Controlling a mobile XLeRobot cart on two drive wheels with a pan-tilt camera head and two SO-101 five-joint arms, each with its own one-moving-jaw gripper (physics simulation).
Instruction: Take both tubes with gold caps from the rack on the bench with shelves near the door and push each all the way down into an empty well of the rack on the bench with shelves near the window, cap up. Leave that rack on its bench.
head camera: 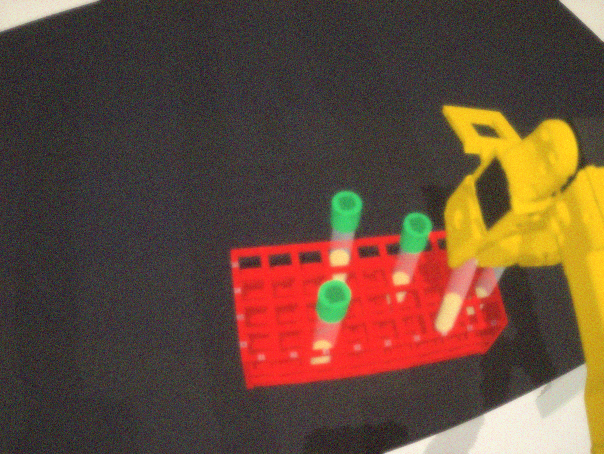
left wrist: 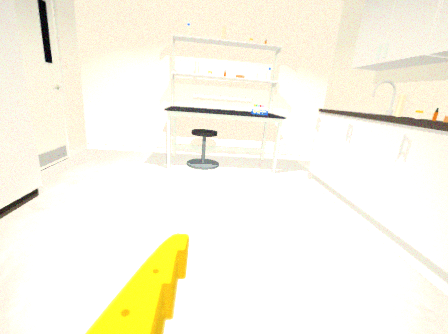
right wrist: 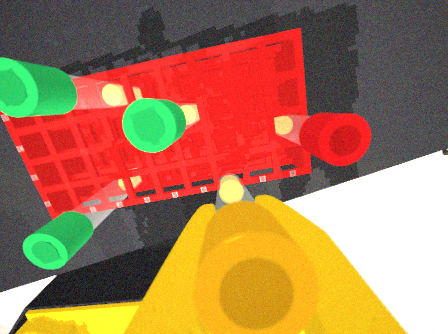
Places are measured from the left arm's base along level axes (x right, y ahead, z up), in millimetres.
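Pixels of known places: left end effector, tool point: (left wrist: 187, 250); right end effector, tool point: (head camera: 457, 260) (right wrist: 215, 215).
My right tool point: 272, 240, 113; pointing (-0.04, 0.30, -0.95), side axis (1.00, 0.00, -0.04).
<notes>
Ahead of a thing's pixels: the offset from my right tool point to its top centre, as dx, dy, dz. Level surfaces: height alone.
My right gripper (head camera: 467, 255) (right wrist: 234, 204) is shut on a gold-capped tube @(+7, -2, +43) (head camera: 452, 307) (right wrist: 255, 290), cap up. The tube's rounded lower end shows whole over the near row of the red rack @(-38, +23, -69) (head camera: 300, 376) (right wrist: 240, 90), towards its right end; I cannot tell over which well. In the head view the gripper hides the gold cap. The rack stands upright on a dark bench top @(dz -126) (head camera: 125, 150) (right wrist: 400, 65). My left gripper (left wrist: 181, 241) is fully open, with one notched jaw in view. A small blue rack (left wrist: 259, 111) with tiny coloured caps stands on a distant bench @(dz -126) (left wrist: 215, 111) with shelves.
Three green-capped tubes @(-63, +53, -7) (head camera: 346, 212) @(-18, +34, -7) (head camera: 416, 232) @(-78, -13, -7) (head camera: 333, 300) (right wrist: 152, 125) stand in the red rack. A red-capped tube @(+49, +19, -7) (head camera: 490, 282) (right wrist: 345, 139) stands at its right end, close to my right gripper. A stool (left wrist: 204, 133) stands before the distant bench; a counter (left wrist: 360, 150) runs along the right.
</notes>
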